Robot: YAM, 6 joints.
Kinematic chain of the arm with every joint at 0, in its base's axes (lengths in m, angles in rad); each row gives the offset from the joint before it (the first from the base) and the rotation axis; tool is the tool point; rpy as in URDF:
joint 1: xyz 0 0 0.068 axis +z
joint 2: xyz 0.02 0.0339 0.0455 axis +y
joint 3: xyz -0.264 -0.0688 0 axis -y
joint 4: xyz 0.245 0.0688 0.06 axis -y
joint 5: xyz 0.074 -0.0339 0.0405 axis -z
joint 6: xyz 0.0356 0 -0.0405 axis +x
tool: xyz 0 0 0 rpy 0 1.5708 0
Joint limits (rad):
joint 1: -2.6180..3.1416
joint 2: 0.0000..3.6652
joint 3: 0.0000..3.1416
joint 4: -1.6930..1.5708
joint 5: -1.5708..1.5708
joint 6: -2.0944..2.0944
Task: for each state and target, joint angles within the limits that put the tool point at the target. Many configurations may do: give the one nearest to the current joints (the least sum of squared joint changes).
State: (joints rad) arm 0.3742 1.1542 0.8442 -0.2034 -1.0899 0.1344
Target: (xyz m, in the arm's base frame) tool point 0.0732 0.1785 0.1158
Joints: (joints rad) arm 1.0164 1.4168 0.4236 -0.2763 -1.1000 0.1344
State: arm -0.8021 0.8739 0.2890 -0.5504 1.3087 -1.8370
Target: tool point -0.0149 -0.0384 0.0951
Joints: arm -0.9252 0.9556 0.0118 -1.1225 1.3879 -1.8370
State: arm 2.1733 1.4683 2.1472 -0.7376 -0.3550 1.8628
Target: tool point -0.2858 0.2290 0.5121
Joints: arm 2.4314 1.7417 2.1834 -0.6343 -0.3653 1.8628
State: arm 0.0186 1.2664 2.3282 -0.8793 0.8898 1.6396
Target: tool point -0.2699 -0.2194 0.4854
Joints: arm 0.5971 0.4318 2.5310 -1.0735 0.9860 1.6396
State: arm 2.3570 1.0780 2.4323 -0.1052 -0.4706 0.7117
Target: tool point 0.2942 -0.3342 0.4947
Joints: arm 2.3331 0.4412 2.5884 -0.1603 -0.5311 0.7117
